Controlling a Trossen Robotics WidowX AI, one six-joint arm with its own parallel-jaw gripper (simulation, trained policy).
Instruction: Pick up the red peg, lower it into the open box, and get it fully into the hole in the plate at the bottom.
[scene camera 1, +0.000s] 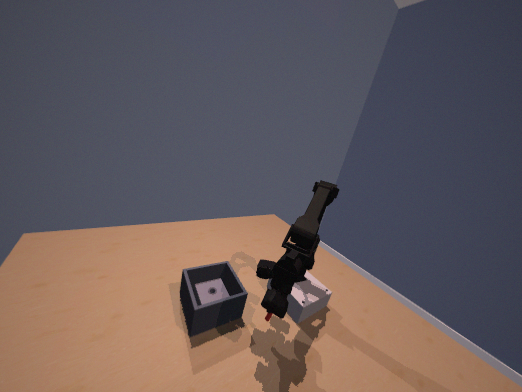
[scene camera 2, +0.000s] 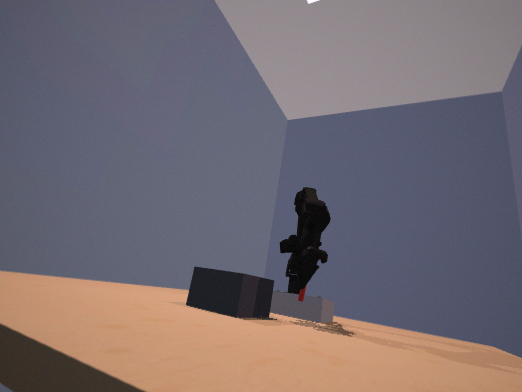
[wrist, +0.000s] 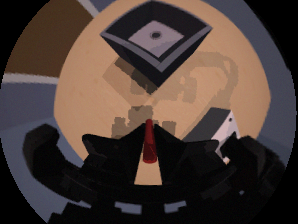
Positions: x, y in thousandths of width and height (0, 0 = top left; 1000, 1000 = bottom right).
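Note:
Gripper (scene camera 1: 514, 792) (scene camera 2: 576, 739) (wrist: 502, 565) visible. Dark box (scene camera 1: 392, 810) (scene camera 2: 459, 754) visible. Light grey plate (wrist: 535, 185) visible. Scene camera 2 misses the plate, hidden by the dark box.

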